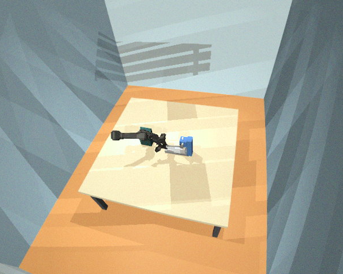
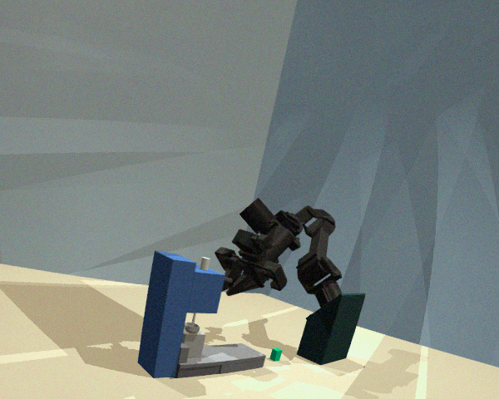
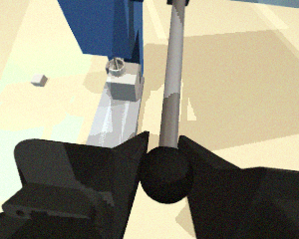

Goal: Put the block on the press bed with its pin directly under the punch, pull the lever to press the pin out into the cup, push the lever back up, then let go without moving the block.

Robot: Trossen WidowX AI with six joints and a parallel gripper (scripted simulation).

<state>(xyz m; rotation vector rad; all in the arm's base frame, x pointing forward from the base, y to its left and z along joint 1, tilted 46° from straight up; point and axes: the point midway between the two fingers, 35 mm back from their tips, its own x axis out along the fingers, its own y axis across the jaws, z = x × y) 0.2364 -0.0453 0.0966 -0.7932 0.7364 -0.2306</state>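
The grey lever lies 50 mm ahead of my gripper tip, 40 mm above it and 20 mm to the left of it. From my gripper tip the other things lie so: thin punch rod: 120 mm ahead, 80 mm to the left; small grey piece: 280 mm to the left, 130 mm below, 120 mm ahead; small green cube: 130 mm below, 120 mm behind, 80 mm to the left.
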